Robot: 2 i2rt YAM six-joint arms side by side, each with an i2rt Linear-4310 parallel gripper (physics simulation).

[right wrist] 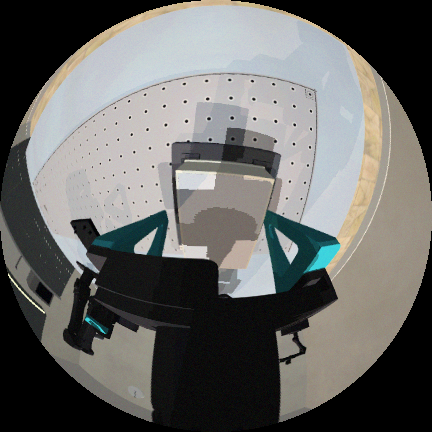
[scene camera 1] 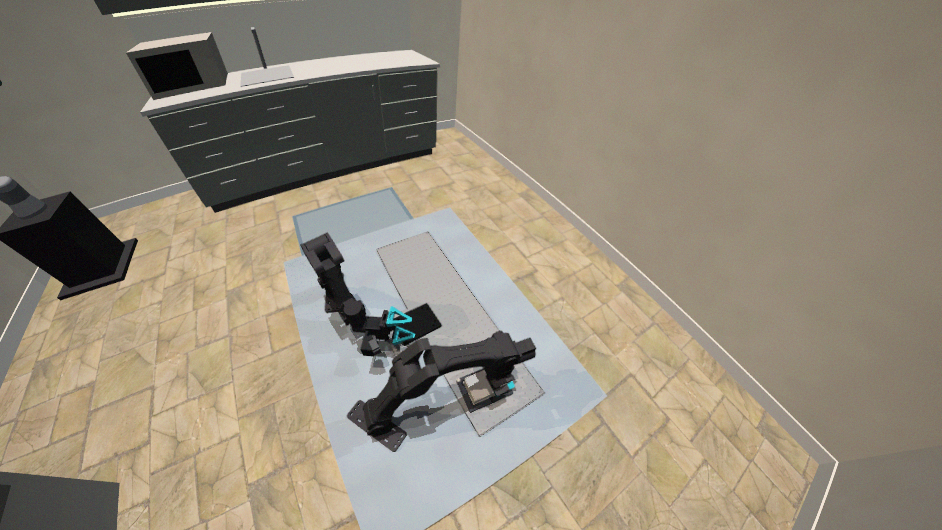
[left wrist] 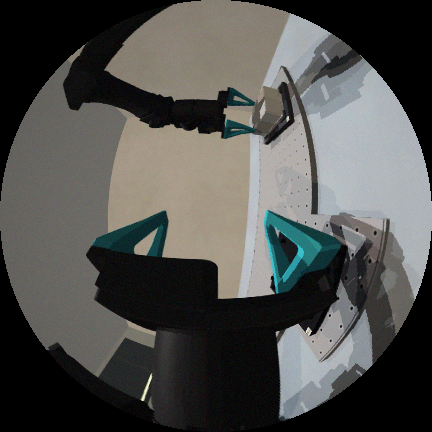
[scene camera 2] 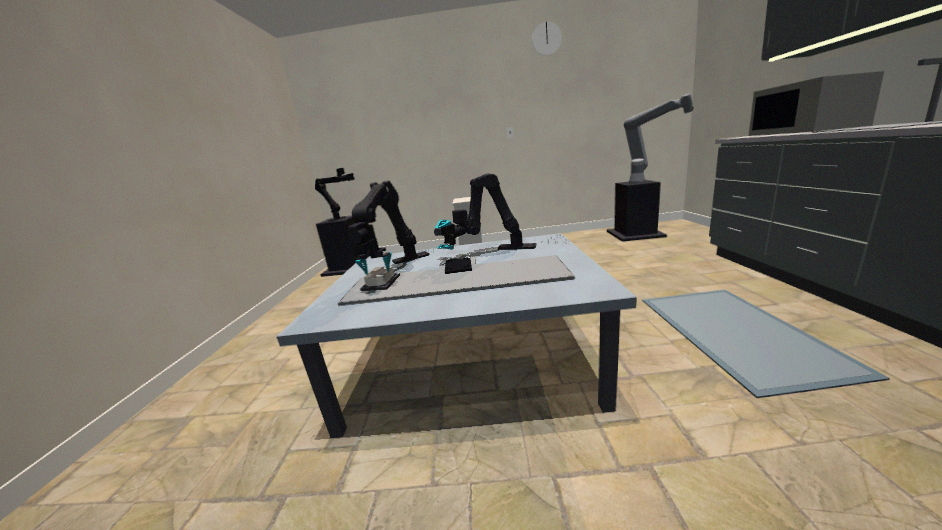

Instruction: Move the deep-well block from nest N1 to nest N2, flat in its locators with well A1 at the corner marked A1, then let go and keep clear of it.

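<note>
The pale deep-well block sits upright on a black nest at one end of the pegboard. My right gripper is open and points down, its fingertips at about the block's top, one on each side. A second black nest is empty. My left gripper is open and empty, held level above the table beside that empty nest. The nest labels and corner mark A1 cannot be read.
The perforated board carries the nests and lies on the pale blue table. In scene camera 1 the right arm reaches across the board's lower part, and the left arm stands farther up the table.
</note>
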